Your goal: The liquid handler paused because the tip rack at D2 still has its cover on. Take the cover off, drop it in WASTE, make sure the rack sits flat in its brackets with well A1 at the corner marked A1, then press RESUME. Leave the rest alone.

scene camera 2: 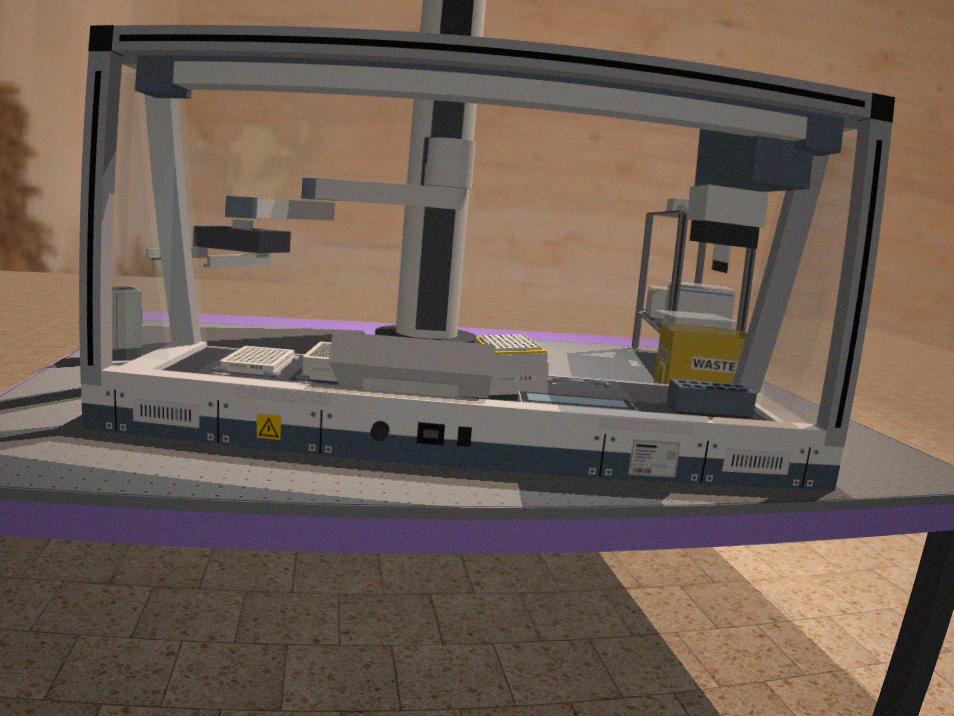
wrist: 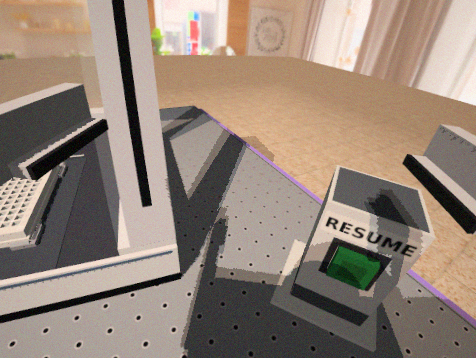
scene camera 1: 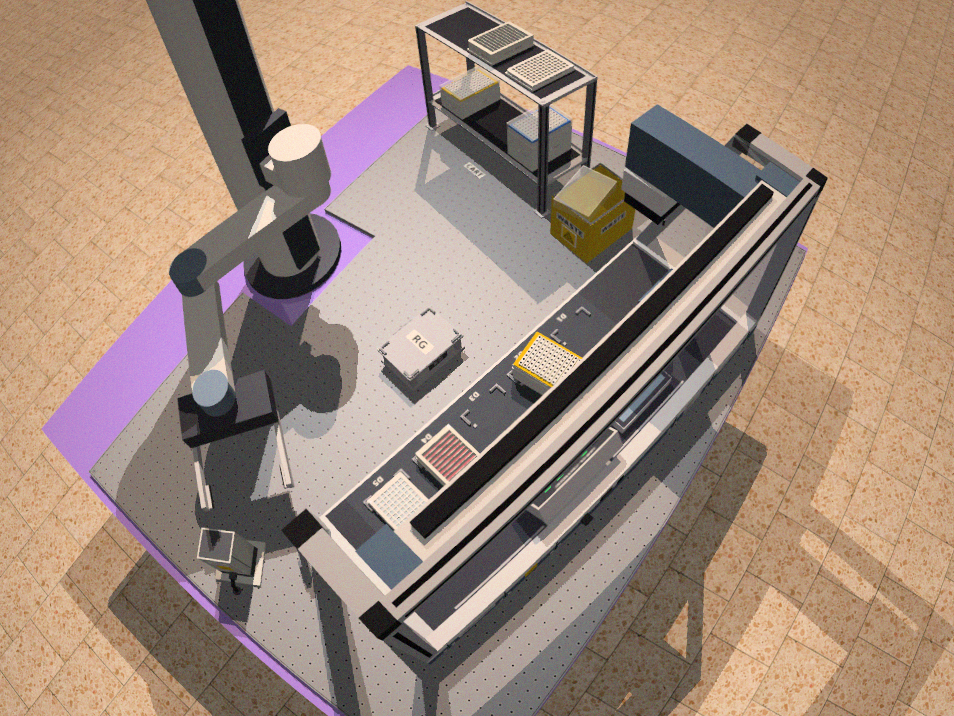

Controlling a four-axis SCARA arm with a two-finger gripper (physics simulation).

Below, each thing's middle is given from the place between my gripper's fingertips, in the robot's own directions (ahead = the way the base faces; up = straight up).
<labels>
My gripper is now 120 mm short of the yellow WASTE bin (scene camera 1: pixel 615 218), 950 mm to the right of it and 120 mm above it.
</labels>
